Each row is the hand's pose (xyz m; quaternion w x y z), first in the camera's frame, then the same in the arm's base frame.
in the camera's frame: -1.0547 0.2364 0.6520 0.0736 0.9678 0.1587 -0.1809
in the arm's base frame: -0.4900 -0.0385 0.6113 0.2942 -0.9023 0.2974 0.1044
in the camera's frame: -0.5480 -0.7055 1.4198 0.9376 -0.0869 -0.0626 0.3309
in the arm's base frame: -1.2324 -1.1239 0.6769 0.9567 0.1486 -0.1368 -0.2096
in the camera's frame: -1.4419 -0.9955 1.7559 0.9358 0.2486 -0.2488 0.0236
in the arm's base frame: -2.0336 -0.6281 1.0062 0.7029 0.3442 -0.3687 -0.5015
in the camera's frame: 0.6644 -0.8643 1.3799 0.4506 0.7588 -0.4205 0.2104
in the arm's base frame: -0.7219 -2.1713 0.3039 0.2457 0.5366 -0.7954 -0.1381
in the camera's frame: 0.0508 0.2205 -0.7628 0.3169 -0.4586 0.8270 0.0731
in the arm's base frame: 0.5428 -0.3608 -0.8217 0.4566 0.1155 0.8741 0.1194
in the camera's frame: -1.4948 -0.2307 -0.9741 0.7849 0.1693 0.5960 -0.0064
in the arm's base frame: -0.5351 0.8517 -0.8925 0.6178 0.6532 0.3798 -0.2177
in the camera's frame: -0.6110 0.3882 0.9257 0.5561 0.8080 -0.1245 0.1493
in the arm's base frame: -0.2350 -0.4693 0.8216 0.2997 0.7546 -0.5627 -0.1554
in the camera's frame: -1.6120 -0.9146 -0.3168 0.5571 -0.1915 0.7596 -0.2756
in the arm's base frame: -1.3569 0.4243 -0.6569 0.4053 0.3827 0.7761 -0.2948
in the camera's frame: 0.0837 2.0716 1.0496 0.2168 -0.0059 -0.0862 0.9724
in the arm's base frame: 1.4078 -0.4960 1.6167 0.6552 -0.0227 -0.3492 0.6695
